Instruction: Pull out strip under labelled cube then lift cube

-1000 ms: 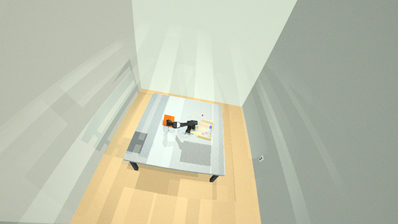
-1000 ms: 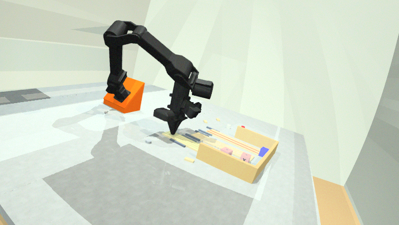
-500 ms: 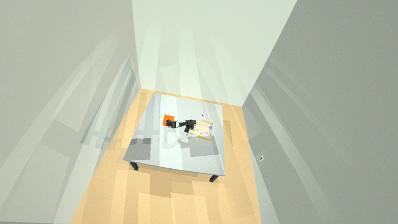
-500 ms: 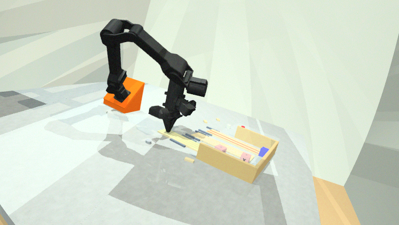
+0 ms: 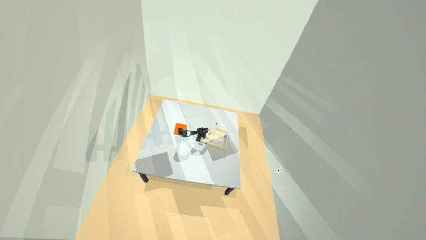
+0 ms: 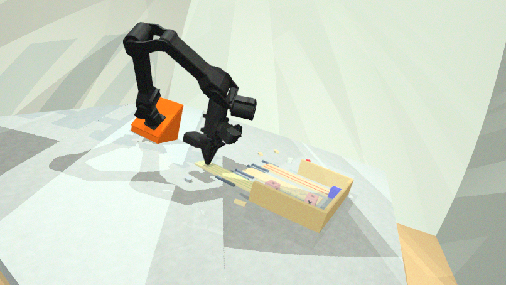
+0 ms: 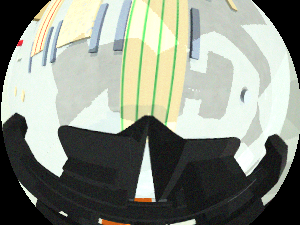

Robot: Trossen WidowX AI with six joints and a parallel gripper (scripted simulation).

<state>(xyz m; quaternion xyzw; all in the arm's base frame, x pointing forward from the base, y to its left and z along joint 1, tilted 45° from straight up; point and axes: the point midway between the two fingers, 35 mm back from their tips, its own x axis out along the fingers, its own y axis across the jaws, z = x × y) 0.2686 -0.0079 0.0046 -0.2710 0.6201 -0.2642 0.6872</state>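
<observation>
Now: gripper tip 10 cm short of the strip. Round my gripper tip: grey disc (13 cm to the right, 4 cm ahead); tan block (19 cm ahead, 11 cm to the right).
</observation>
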